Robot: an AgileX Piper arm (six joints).
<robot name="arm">
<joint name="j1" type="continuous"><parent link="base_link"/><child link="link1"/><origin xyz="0.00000 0.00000 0.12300" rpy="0.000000 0.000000 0.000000"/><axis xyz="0 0 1"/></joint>
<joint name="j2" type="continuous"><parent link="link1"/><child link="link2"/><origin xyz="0.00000 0.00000 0.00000" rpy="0.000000 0.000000 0.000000"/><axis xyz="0 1 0"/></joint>
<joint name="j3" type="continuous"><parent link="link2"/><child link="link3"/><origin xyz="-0.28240 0.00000 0.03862" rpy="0.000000 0.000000 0.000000"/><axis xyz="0 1 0"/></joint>
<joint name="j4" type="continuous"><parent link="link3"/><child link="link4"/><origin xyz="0.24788 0.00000 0.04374" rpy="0.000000 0.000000 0.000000"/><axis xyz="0.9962 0 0.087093"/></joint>
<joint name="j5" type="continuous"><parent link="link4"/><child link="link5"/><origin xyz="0.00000 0.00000 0.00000" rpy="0.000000 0.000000 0.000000"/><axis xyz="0 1 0"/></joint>
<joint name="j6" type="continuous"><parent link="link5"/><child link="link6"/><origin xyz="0.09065 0.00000 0.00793" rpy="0.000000 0.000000 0.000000"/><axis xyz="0.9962 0 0.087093"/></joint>
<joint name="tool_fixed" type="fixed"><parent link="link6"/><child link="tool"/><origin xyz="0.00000 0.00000 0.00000" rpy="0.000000 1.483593 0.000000"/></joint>
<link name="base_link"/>
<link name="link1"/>
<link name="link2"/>
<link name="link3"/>
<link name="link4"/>
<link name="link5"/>
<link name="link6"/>
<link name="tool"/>
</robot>
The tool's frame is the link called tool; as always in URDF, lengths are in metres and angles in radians. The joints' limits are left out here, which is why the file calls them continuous.
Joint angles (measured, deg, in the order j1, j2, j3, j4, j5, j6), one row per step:
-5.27 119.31 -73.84 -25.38 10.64 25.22
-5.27 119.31 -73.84 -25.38 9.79 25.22
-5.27 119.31 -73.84 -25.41 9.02 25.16
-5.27 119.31 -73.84 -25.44 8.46 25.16
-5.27 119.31 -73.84 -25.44 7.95 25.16
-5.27 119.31 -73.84 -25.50 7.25 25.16
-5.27 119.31 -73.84 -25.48 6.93 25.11
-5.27 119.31 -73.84 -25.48 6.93 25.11
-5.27 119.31 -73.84 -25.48 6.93 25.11
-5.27 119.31 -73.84 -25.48 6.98 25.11
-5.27 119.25 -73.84 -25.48 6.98 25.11
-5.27 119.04 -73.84 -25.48 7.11 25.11
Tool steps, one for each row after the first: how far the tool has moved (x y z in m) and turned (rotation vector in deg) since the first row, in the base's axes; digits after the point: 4 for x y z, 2 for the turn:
0.0010 0.0005 0.0008 0.16 -0.79 0.28
0.0019 0.0009 0.0015 0.25 -1.49 0.59
0.0026 0.0012 0.0020 0.34 -2.00 0.80
0.0032 0.0015 0.0025 0.44 -2.48 0.96
0.0040 0.0019 0.0031 0.53 -3.12 1.23
0.0043 0.0021 0.0034 0.57 -3.41 1.36
0.0043 0.0021 0.0034 0.57 -3.41 1.36
0.0043 0.0021 0.0034 0.57 -3.41 1.36
0.0043 0.0021 0.0034 0.56 -3.36 1.34
0.0042 0.0021 0.0038 0.56 -3.42 1.34
0.0040 0.0020 0.0053 0.51 -3.51 1.30

